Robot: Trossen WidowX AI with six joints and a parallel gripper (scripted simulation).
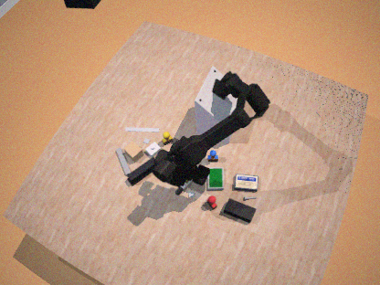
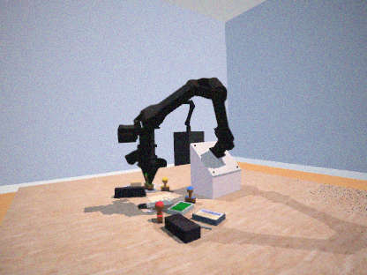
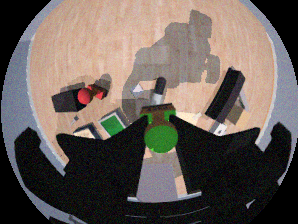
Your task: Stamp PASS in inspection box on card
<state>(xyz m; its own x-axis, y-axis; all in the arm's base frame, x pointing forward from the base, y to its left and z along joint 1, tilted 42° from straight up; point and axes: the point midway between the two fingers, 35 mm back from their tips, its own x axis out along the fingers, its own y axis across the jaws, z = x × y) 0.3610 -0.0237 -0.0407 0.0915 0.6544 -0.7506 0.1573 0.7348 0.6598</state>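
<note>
The green ink pad lies 6 cm behind my gripper tip, 11 cm to the left of it and 9 cm below it. From my gripper tip the other things lie so: red-knobbed stamp: 4 cm ahead, 12 cm to the left, 8 cm below; marker pen: 1 cm behind, 9 cm below; green-knobbed PASS stamp: right at my gripper tip.
</note>
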